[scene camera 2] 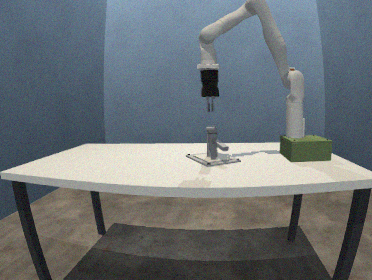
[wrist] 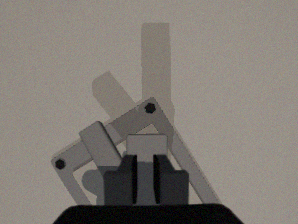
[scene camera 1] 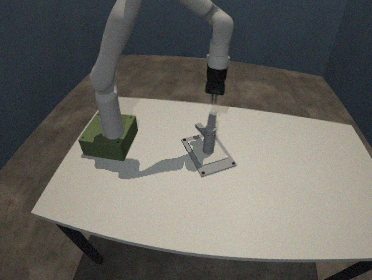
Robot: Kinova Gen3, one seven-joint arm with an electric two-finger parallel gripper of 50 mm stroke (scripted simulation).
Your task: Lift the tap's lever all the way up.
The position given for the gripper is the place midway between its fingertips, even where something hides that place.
In view: the gripper [wrist: 145, 171] and a grey tap [scene camera 1: 203, 148].
The grey tap shows as well in the wrist view [wrist: 107, 157].
